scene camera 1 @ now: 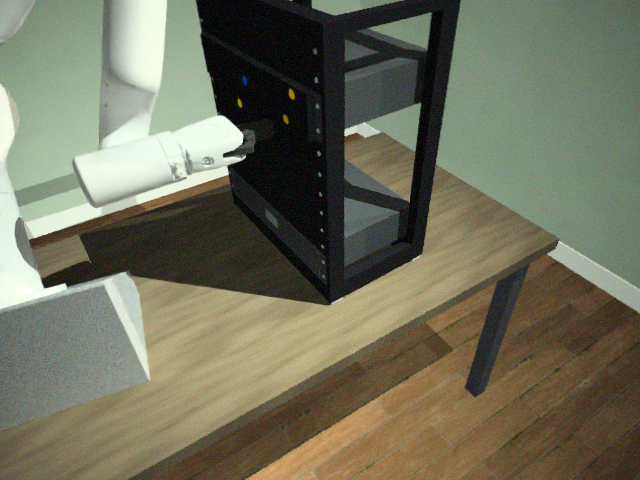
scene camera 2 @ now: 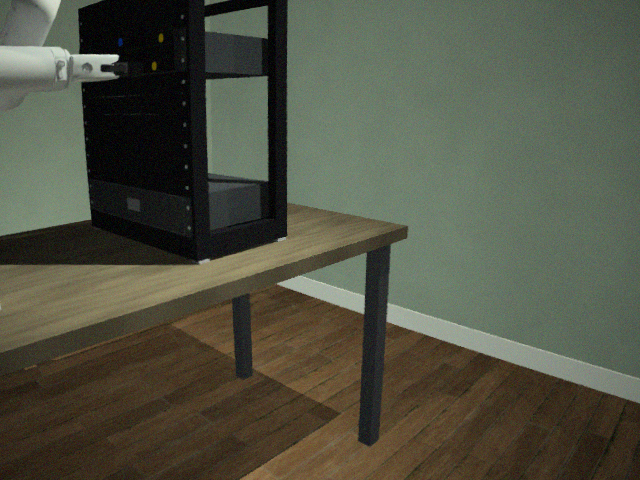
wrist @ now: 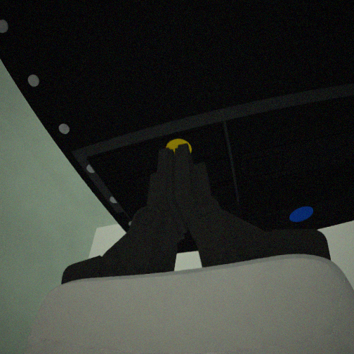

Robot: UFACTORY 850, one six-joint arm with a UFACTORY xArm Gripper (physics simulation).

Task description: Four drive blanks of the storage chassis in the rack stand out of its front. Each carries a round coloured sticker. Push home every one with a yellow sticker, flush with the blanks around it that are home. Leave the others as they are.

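The black rack [scene camera 1: 333, 206] [scene camera 2: 199, 155] holds the dark storage chassis. Its front shows a blue sticker [scene camera 1: 245, 80] [scene camera 2: 120, 41] [wrist: 301, 214] at upper left, a yellow sticker [scene camera 1: 239, 103] at lower left, another yellow sticker [scene camera 1: 292, 94] [scene camera 2: 160, 37] at upper right and a third yellow sticker [scene camera 1: 285, 118] [scene camera 2: 154, 66] [wrist: 185, 142] at lower right. How far each blank stands out is too dark to tell. My gripper [scene camera 1: 272, 127] [scene camera 2: 142, 67] [wrist: 180, 165] is shut and empty, its tips before the lower-right sticker, partly covering it in the wrist view. They look slightly short of it.
The rack stands on the wooden table [scene camera 1: 232, 330] [scene camera 2: 103, 294]. A lower unit [scene camera 1: 279, 224] [scene camera 2: 155, 209] with a light label sits at its bottom. A grey angled block [scene camera 1: 67, 351] stands by the arm's base. Green walls are behind the rack.
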